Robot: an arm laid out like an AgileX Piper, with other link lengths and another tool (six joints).
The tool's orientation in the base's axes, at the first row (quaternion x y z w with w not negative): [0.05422, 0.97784, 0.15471, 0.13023]
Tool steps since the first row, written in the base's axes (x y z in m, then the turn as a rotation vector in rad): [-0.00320, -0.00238, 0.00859, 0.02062, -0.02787, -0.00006]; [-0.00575, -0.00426, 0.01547, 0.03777, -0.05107, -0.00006]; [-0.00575, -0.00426, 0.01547, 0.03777, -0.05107, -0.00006]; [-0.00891, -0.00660, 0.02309, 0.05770, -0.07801, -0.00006]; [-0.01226, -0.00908, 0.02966, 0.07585, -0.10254, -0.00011]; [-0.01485, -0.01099, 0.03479, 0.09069, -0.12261, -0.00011]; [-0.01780, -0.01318, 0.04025, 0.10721, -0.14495, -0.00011]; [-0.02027, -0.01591, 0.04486, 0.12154, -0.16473, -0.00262]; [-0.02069, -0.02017, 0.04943, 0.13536, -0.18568, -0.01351]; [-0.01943, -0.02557, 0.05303, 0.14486, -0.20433, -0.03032]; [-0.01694, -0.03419, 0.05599, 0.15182, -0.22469, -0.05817]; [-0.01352, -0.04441, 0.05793, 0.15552, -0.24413, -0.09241]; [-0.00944, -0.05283, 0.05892, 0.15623, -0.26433, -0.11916]
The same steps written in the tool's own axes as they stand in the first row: [0.00068, 0.00026, -0.00944, -0.02386, -0.02504, -0.00239]; [0.00122, 0.00049, -0.01699, -0.04373, -0.04586, -0.00442]; [0.00122, 0.00049, -0.01699, -0.04373, -0.04586, -0.00442]; [0.00210, 0.00048, -0.02552, -0.06680, -0.07004, -0.00678]; [0.00339, -0.00001, -0.03318, -0.08781, -0.09208, -0.00889]; [0.00437, -0.00036, -0.03915, -0.10500, -0.11009, -0.01065]; [0.00559, -0.00090, -0.04559, -0.12413, -0.13015, -0.01260]; [0.00646, -0.00218, -0.05128, -0.14018, -0.14872, -0.01212]; [0.00516, -0.00479, -0.05682, -0.15393, -0.17108, -0.00441]; [0.00230, -0.00868, -0.06134, -0.16178, -0.19343, 0.00823]; [-0.00206, -0.01573, -0.06587, -0.16482, -0.22105, 0.02982]; [-0.00730, -0.02457, -0.06967, -0.16307, -0.25005, 0.05665]; [-0.01268, -0.03195, -0.07190, -0.16034, -0.27759, 0.07558]
